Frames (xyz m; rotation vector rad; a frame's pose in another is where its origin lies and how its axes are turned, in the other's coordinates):
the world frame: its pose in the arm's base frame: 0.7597 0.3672 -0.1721 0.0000 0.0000 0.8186
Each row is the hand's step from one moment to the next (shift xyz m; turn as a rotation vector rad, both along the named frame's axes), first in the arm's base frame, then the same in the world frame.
Working: the arm's base frame: its pose in the world frame: -0.7872 0.3038 0.1721 0.0000 0.0000 -0.8186

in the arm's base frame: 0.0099 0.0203 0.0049 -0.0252 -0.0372 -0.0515
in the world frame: 0.0216 0.0066 0.0049 -0.0444 -0.0070 -0.0515
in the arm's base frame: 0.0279 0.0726 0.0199 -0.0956 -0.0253 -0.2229
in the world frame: 0.0721 0.0292 0.0199 -0.0838 0.0525 -0.2229
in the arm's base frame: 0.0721 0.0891 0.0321 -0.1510 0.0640 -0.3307
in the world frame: 0.1143 0.0082 0.0321 -0.0564 0.1540 -0.3307
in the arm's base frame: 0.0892 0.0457 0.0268 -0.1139 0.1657 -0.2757
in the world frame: 0.0943 -0.0339 0.0268 0.0432 0.1964 -0.2757
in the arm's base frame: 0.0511 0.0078 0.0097 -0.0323 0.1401 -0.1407
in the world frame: 0.0406 -0.0320 0.0097 0.0802 0.1193 -0.1407
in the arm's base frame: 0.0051 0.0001 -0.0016 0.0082 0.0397 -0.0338
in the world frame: 0.0036 -0.0037 -0.0016 0.0346 0.0211 -0.0338
